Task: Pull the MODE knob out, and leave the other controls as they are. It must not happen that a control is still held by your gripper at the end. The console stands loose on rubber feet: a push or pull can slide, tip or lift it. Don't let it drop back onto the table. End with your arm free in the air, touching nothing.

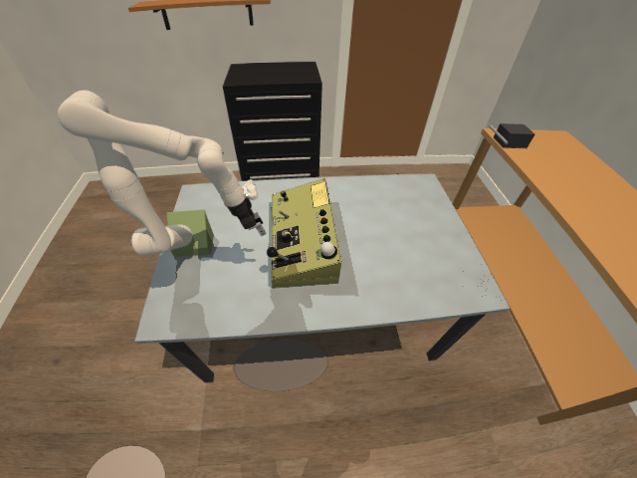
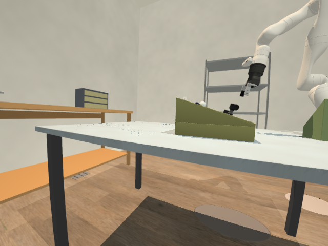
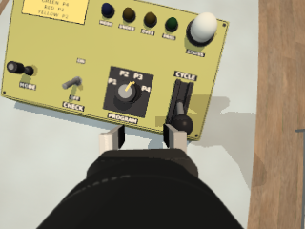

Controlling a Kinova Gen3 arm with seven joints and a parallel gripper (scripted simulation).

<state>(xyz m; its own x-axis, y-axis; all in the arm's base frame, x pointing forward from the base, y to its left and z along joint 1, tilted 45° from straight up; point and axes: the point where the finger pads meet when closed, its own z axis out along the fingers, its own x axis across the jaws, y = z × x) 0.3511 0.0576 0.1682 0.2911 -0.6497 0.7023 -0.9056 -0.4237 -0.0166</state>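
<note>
Right now the black mode knob is 7 cm ahead of my hand, 30 cm to the left of it and 12 cm below it. Round my hand: olive console 11 cm ahead, 13 cm to the left, 14 cm below; then black lever 7 cm ahead, 6 cm to the right, 11 cm below; then program dial 10 cm ahead, 6 cm to the left, 12 cm below.
</note>
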